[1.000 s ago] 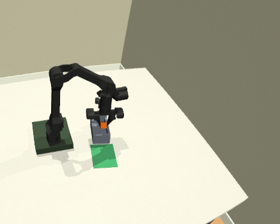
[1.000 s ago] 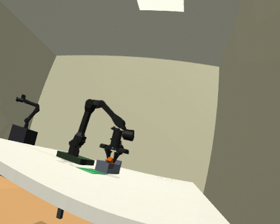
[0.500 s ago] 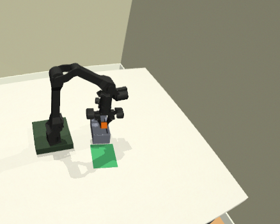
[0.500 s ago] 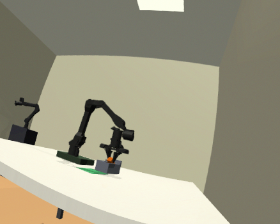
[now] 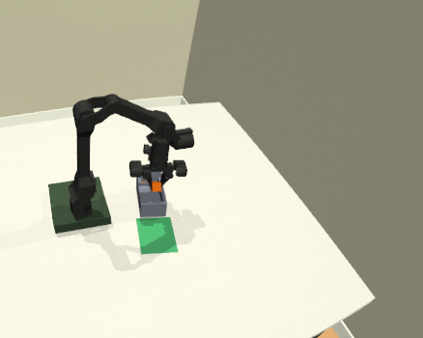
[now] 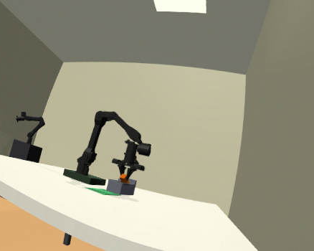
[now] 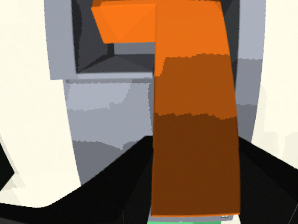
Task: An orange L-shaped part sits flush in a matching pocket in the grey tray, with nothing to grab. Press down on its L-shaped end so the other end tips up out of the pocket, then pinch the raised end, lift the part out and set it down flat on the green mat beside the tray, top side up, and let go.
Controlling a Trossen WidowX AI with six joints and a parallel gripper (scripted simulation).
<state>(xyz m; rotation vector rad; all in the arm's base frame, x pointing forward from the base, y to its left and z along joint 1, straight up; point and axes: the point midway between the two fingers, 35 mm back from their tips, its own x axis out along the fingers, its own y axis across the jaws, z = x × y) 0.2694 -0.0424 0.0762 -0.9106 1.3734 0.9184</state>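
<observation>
My gripper tip is now 13 cm to the left of the green mat, 9 cm above it and 7 cm past it. Also, from my gripper tip: orange L-shaped part: 4 cm to the left, 3 cm below.
</observation>
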